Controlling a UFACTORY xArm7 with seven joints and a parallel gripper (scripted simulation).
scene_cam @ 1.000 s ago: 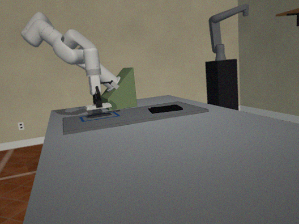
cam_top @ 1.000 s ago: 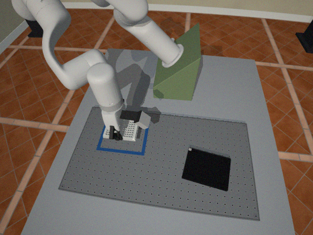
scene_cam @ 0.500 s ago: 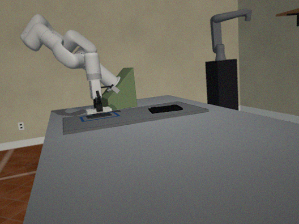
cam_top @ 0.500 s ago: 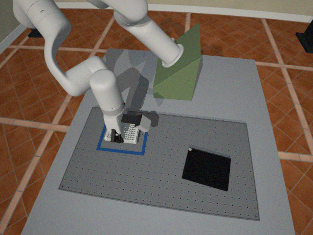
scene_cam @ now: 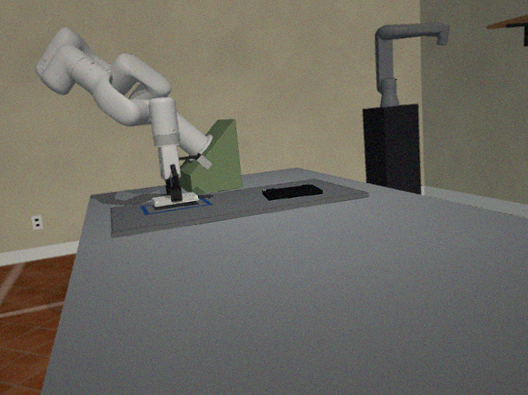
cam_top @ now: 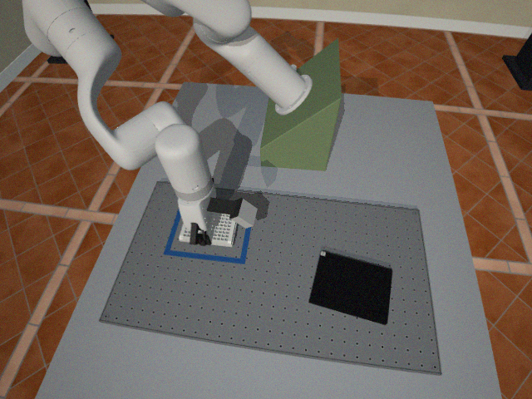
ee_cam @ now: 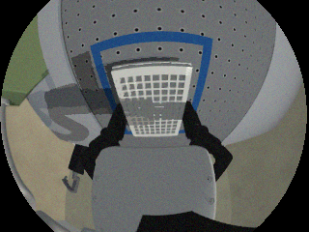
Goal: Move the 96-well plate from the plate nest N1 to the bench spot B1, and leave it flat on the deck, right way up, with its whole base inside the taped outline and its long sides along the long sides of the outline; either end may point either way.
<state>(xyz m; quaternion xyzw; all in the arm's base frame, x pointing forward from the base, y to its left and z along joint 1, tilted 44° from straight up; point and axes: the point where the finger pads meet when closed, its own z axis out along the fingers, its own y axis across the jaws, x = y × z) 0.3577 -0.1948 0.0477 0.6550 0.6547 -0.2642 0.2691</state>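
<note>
Now: hand 10 mm above the white 96-well plate. From my hand the other things lie so: black plate nest: 100 mm ahead, 340 mm to the left, 30 mm below.
</note>
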